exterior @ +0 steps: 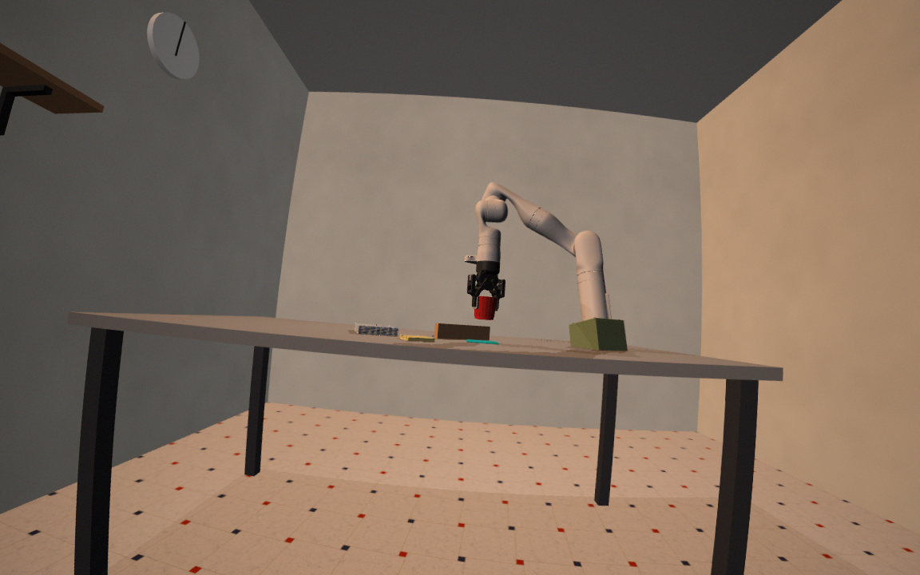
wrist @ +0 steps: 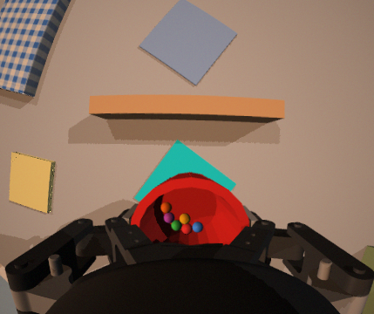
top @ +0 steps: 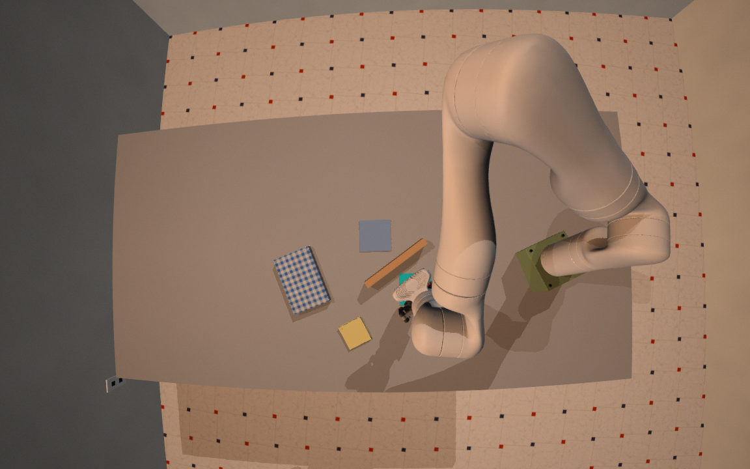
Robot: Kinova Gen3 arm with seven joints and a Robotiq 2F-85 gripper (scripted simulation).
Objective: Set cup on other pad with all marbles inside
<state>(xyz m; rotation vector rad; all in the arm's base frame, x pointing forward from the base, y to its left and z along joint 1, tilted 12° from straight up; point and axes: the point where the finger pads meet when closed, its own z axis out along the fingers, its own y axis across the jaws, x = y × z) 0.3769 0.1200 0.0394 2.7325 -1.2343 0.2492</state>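
Right now the orange rail is 10 cm below my hand, 7 cm to the right of it and 7 cm ahead of it. Round my hand: blue-checked box (35 cm ahead, 10 cm below); then red cup (2 cm below).
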